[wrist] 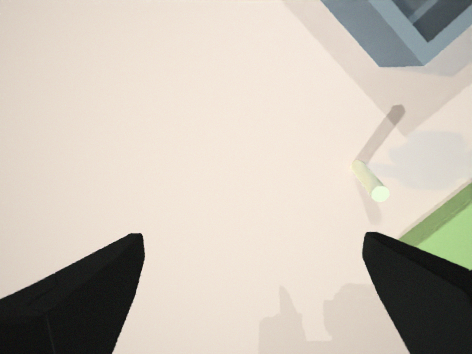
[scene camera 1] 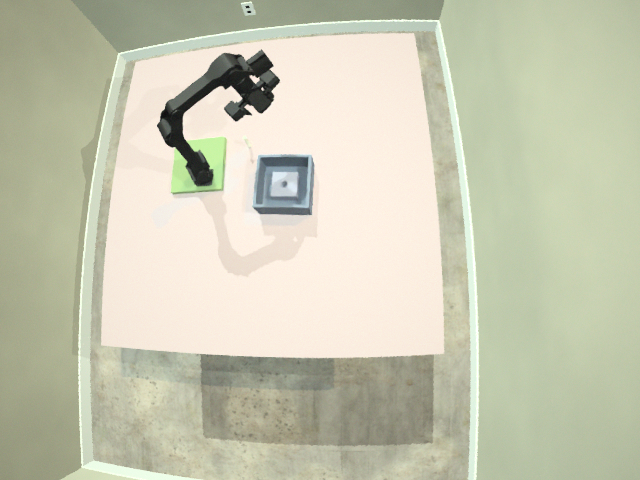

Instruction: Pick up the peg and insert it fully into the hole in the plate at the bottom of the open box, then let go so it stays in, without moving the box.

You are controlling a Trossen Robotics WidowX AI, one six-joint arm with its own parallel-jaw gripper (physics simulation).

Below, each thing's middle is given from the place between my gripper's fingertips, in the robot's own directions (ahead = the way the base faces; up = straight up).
Labels:
The blue-grey box [scene camera 1: 263,203] is 60 mm ahead of my hand, 210 mm to the right of it and 190 mm below it. The rest, counted from my hand: plate [scene camera 1: 285,185] (60 mm ahead, 210 mm to the right, 200 mm below).

